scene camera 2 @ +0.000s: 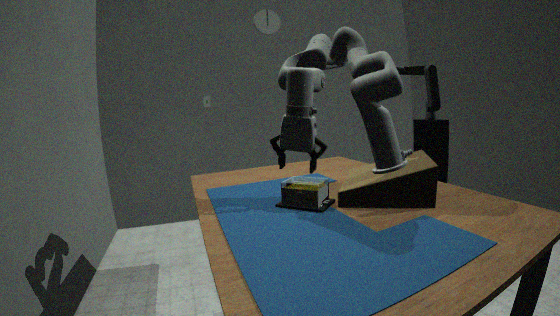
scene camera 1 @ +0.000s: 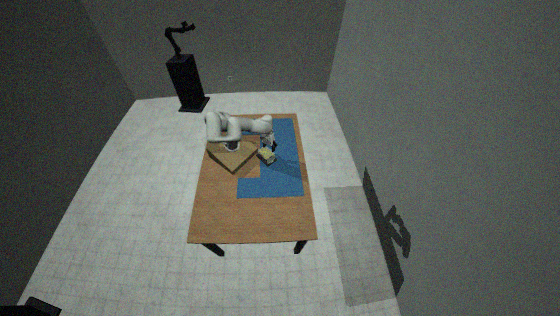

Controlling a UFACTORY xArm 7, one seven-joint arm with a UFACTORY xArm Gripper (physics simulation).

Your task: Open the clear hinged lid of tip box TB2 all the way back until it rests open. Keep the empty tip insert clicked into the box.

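Where they show: gripper, between the fingertips: (scene camera 2: 296,169) (scene camera 1: 269,149); arm's base, origin of its link: (scene camera 2: 390,167) (scene camera 1: 232,145).
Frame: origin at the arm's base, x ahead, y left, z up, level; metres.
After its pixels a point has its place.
Note:
The tip box TB2 (scene camera 1: 267,156) {x 0.309, y -0.068, z -0.011 m} (scene camera 2: 300,197) {x 0.317, y 0.012, z -0.052 m} is a dark box with light end faces, standing upright on a thin black base on the blue mat. Its clear hinged lid (scene camera 2: 306,179) {x 0.285, y -0.029, z -0.010 m} is down over the top. The yellow tip insert (scene camera 2: 304,187) {x 0.296, y -0.016, z -0.031 m} shows through the lid, level in the box; its clips are too small to see. My gripper (scene camera 1: 269,146) {x 0.316, y -0.019, z 0.024 m} (scene camera 2: 297,169) {x 0.316, y -0.019, z 0.024 m} is open and empty, pointing down. In the scene camera 2 view its fingertips are slightly above the lid, apart from it. In the scene camera 1 view they appear at the box's far side.
The arm's wedge-shaped wooden mount (scene camera 1: 233,162) {x 0.046, y -0.147, z -0.030 m} (scene camera 2: 392,190) {x 0.070, y 0.122, z -0.036 m} stands close beside the box. The blue mat (scene camera 1: 277,186) {x 0.414, y -0.286, z -0.088 m} (scene camera 2: 300,260) {x 0.394, y 0.303, z -0.088 m} lies on the wooden table (scene camera 1: 250,220) {x 0.259, y -0.574, z -0.091 m} (scene camera 2: 520,220) {x -0.185, y 0.392, z -0.091 m}. A black pedestal (scene camera 1: 186,80) (scene camera 2: 431,140) with a dark arm stands beyond the table.

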